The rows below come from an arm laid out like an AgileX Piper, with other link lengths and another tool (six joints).
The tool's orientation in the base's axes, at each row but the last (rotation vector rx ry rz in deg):
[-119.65, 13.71, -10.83]
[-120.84, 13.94, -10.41]
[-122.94, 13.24, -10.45]
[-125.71, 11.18, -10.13]
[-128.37, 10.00, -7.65]
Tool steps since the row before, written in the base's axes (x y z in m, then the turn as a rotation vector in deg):
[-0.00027, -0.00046, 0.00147, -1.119, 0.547, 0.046]
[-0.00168, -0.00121, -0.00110, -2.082, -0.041, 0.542]
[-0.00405, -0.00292, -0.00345, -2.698, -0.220, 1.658]
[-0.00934, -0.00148, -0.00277, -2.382, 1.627, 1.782]
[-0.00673, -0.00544, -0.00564, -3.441, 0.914, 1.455]
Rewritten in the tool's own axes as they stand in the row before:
[-0.00009, -0.00102, -0.00118, -1.217, -0.206, 0.174]
[-0.00137, 0.00173, -0.00080, -1.990, -0.232, -0.786]
[-0.00339, 0.00485, -0.00134, -2.499, -1.007, -1.678]
[-0.00898, 0.00381, -0.00139, -2.561, -2.210, -0.237]
[-0.00589, 0.00831, -0.00170, -3.492, -1.429, -0.745]

